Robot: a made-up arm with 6 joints. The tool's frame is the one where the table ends. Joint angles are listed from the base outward.
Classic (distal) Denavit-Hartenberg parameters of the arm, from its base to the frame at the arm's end. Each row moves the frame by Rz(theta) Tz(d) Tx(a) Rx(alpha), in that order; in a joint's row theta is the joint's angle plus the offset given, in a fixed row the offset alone. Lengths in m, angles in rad.
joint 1: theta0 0; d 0.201; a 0; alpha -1.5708
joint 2: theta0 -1.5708; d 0; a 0.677; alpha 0
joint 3: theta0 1.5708; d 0.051; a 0; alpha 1.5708
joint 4: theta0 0; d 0.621; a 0; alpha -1.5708
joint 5: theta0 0; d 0; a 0; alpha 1.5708
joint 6: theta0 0; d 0.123; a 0; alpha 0
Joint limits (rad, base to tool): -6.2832..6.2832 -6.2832..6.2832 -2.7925..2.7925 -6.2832..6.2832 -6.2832..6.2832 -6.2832..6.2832
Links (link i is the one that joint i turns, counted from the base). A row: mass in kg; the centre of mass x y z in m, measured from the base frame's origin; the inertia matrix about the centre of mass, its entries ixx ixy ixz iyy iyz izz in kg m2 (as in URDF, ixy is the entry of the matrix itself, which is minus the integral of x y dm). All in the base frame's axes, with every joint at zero. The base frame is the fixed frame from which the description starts. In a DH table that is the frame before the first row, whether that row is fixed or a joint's. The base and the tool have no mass.
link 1: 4.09; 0.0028 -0.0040 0.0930; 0.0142 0 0 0.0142 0 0.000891
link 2: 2.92; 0.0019 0.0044 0.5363; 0.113 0 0 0.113 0 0.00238
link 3: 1.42; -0.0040 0.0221 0.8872; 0.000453 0 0 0.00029 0 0.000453
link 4: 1.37; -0.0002 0.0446 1.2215; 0.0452 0 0 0.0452 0 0.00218
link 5: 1.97; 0.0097 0.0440 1.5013; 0.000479 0 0 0.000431 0 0.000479
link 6: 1.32; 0.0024 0.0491 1.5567; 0.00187 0 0 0.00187 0 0.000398
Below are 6 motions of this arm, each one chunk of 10 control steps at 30 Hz.
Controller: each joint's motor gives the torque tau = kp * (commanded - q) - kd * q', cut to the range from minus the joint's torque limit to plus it. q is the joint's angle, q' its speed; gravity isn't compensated. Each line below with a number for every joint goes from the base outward.
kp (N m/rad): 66 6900 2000 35 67 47
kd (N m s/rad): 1.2 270 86 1.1 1.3 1.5
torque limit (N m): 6.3 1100 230 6.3 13 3.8
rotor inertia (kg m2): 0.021 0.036 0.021 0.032 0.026 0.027
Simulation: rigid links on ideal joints. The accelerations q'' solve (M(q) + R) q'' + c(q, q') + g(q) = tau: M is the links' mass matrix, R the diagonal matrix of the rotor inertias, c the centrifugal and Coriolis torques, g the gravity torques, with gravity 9.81 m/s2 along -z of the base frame. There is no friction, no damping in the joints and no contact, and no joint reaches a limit. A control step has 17 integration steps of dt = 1/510 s. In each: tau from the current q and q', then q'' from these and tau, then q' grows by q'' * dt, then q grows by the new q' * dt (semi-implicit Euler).
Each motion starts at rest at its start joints. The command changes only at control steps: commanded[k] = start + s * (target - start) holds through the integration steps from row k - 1 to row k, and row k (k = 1, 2, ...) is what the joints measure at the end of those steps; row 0 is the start. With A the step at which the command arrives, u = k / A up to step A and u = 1 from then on. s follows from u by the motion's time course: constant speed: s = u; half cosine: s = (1 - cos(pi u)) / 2; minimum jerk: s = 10 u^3 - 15 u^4 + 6 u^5; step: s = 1 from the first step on.
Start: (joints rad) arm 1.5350 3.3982 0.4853 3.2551 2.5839 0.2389
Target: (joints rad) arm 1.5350 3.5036 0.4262 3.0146 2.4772 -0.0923
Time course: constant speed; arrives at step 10
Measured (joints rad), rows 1 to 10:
1: 1.5349 3.4018 0.4776 3.2474 2.5696 0.2214
2: 1.5344 3.4080 0.4689 3.2288 2.5484 0.1893
3: 1.5334 3.4168 0.4618 3.2034 2.5353 0.1543
4: 1.5321 3.4273 0.4564 3.1762 2.5279 0.1203
5: 1.5309 3.4386 0.4516 3.1497 2.5201 0.0872
6: 1.5299 3.4498 0.4468 3.1246 2.5104 0.0542
7: 1.5293 3.4606 0.4414 3.1006 2.4995 0.0211
8: 1.5291 3.4711 0.4356 3.0771 2.4884 -0.0120
9: 1.5292 3.4814 0.4295 3.0537 2.4773 -0.0452
10: 1.5295 3.4917 0.4233 3.0301 2.4663 -0.0783

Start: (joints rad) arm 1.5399 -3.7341 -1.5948 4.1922 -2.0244 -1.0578
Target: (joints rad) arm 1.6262 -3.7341 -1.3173 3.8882 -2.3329 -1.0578
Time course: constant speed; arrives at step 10
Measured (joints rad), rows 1 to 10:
1: 1.5404 -3.7330 -1.5801 4.1864 -2.0481 -1.0580
2: 1.5417 -3.7304 -1.5537 4.1553 -2.0870 -1.0582
3: 1.5435 -3.7282 -1.5240 4.1073 -2.1211 -1.0582
4: 1.5457 -3.7271 -1.4947 4.0608 -2.1498 -1.0581
5: 1.5485 -3.7267 -1.4662 4.0244 -2.1785 -1.0579
6: 1.5518 -3.7266 -1.4384 3.9960 -2.2087 -1.0579
7: 1.5559 -3.7267 -1.4108 3.9701 -2.2392 -1.0578
8: 1.5608 -3.7268 -1.3832 3.9426 -2.2695 -1.0578
9: 1.5665 -3.7268 -1.3554 3.9130 -2.2996 -1.0578
10: 1.5731 -3.7268 -1.3276 3.8822 -2.3297 -1.0577

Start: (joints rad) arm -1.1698 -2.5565 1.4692 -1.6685 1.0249 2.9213
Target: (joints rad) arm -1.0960 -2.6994 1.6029 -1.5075 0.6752 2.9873
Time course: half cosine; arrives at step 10
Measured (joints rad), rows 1 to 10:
1: -1.1697 -2.5608 1.4680 -1.6689 1.0195 2.9222
2: -1.1692 -2.5703 1.4696 -1.6717 1.0006 2.9255
3: -1.1683 -2.5838 1.4777 -1.6679 0.9636 2.9316
4: -1.1668 -2.6011 1.4918 -1.6512 0.9137 2.9400
5: -1.1645 -2.6211 1.5099 -1.6241 0.8585 2.9499
6: -1.1613 -2.6424 1.5295 -1.5937 0.8038 2.9602
7: -1.1572 -2.6632 1.5484 -1.5661 0.7542 2.9700
8: -1.1520 -2.6812 1.5648 -1.5444 0.7143 2.9783
9: -1.1459 -2.6947 1.5772 -1.5296 0.6881 2.9843
10: -1.1390 -2.7023 1.5845 -1.5222 0.6782 2.9873

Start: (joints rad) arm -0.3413 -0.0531 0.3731 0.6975 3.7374 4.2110
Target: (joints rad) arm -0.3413 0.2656 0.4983 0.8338 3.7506 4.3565
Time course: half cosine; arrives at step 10
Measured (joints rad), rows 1 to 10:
1: -0.3366 -0.0504 0.3737 0.6973 3.7329 4.2128
2: -0.3221 -0.0390 0.3749 0.6968 3.7327 4.2196
3: -0.3028 -0.0154 0.3806 0.6993 3.7384 4.2327
4: -0.2886 0.0209 0.3931 0.7106 3.7426 4.2511
5: -0.2830 0.0674 0.4127 0.7331 3.7432 4.2729
6: -0.2847 0.1194 0.4371 0.7649 3.7420 4.2958
7: -0.2912 0.1711 0.4632 0.8010 3.7402 4.3176
8: -0.3008 0.2168 0.4875 0.8355 3.7381 4.3361
9: -0.3128 0.2515 0.5070 0.8631 3.7359 4.3494
10: -0.3267 0.2719 0.5196 0.8804 3.7340 4.3563

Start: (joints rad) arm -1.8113 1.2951 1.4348 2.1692 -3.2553 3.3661
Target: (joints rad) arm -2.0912 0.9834 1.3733 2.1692 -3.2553 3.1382
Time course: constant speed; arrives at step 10
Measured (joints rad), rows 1 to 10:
1: -1.8114 1.2850 1.4385 2.1685 -3.2490 3.3545
2: -1.8119 1.2628 1.4378 2.1678 -3.2434 3.3329
3: -1.8135 1.2331 1.4311 2.1680 -3.2465 3.3089
4: -1.8164 1.2008 1.4221 2.1687 -3.2523 3.2853
5: -1.8208 1.1686 1.4139 2.1692 -3.2546 3.2623
6: -1.8267 1.1369 1.4071 2.1694 -3.2538 3.2396
7: -1.8340 1.1058 1.4012 2.1693 -3.2526 3.2168
8: -1.8429 1.0748 1.3956 2.1691 -3.2520 3.1941
9: -1.8532 1.0437 1.3900 2.1690 -3.2518 3.1713
10: -1.8649 1.0126 1.3842 2.1690 -3.2517 3.1485

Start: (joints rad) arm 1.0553 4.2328 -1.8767 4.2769 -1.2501 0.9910
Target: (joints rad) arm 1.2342 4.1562 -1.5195 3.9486 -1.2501 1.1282
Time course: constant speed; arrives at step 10
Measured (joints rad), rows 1 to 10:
1: 1.0552 4.2255 -1.8571 4.2703 -1.2472 0.9978
2: 1.0554 4.2175 -1.8256 4.2392 -1.2412 1.0111
3: 1.0577 4.2102 -1.7902 4.1933 -1.2415 1.0258
4: 1.0633 4.2029 -1.7539 4.1477 -1.2440 1.0401
5: 1.0731 4.1955 -1.7179 4.1095 -1.2449 1.0539
6: 1.0874 4.1879 -1.6823 4.0778 -1.2445 1.0676
7: 1.1060 4.1801 -1.6469 4.0486 -1.2440 1.0812
8: 1.1285 4.1724 -1.6116 4.0188 -1.2439 1.0948
9: 1.1545 4.1647 -1.5762 3.9873 -1.2438 1.1085
10: 1.1833 4.1571 -1.5407 3.9546 -1.2438 1.1222

